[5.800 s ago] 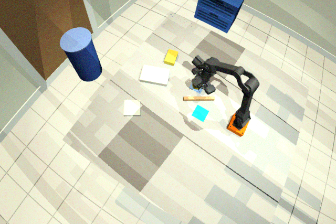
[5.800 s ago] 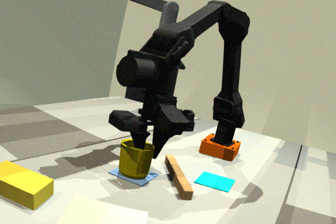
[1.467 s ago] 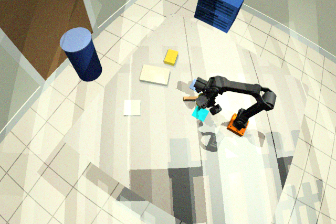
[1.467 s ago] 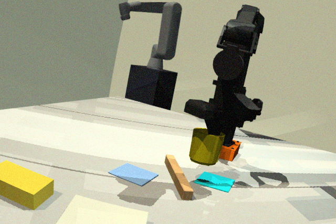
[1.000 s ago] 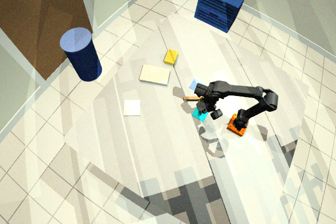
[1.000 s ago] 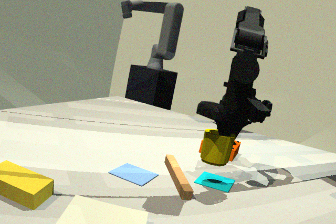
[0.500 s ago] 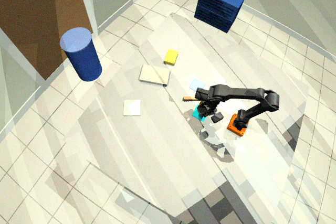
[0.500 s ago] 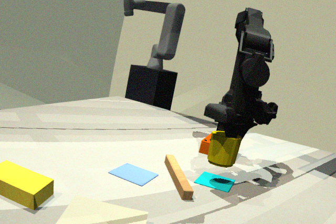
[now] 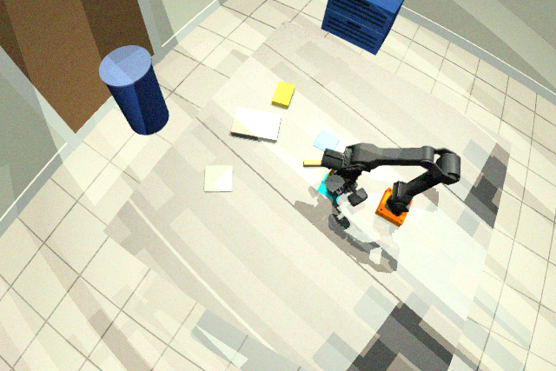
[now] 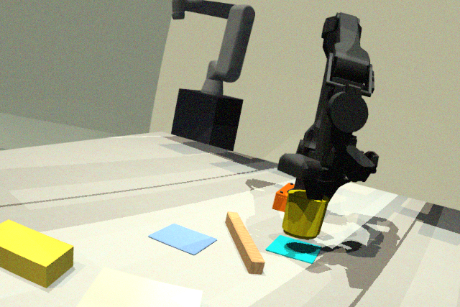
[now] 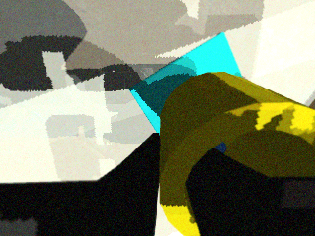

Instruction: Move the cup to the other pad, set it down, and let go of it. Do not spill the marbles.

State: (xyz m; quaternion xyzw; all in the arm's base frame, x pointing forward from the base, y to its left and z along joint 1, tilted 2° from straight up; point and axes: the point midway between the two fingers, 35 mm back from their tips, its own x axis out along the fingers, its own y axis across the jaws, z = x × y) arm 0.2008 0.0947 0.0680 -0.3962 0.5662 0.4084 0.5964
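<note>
Right now the cyan pad is 70 mm below my gripper tip, 30 mm ahead of it and 10 mm to the right of it. Round my gripper tip: pale blue pad (160 mm ahead, 150 mm to the right, 70 mm below); then wooden bar (90 mm ahead, 80 mm to the right, 60 mm below); then yellow cup (20 mm ahead, 10 mm to the right).
</note>
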